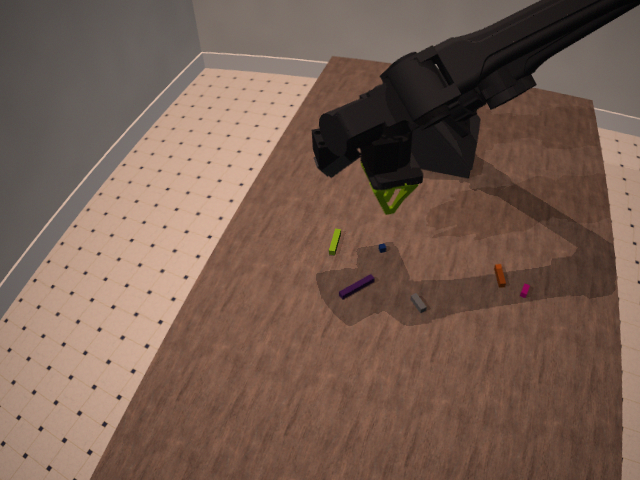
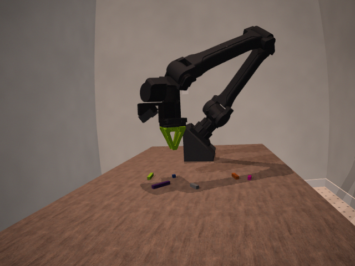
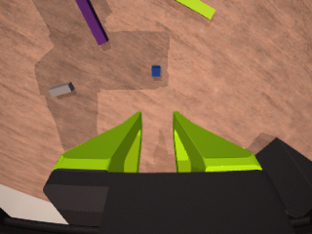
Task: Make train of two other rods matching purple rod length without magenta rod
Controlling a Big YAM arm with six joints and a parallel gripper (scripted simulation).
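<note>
Now: hand 100 mm above the lime rod and 80 mm to the left of it. From my hand the other things lie so: grey rod 110 mm ahead, 100 mm below, 60 mm to the left; blue rod 100 mm below; purple rod 100 mm below, 90 mm ahead, 30 mm to the right.
</note>
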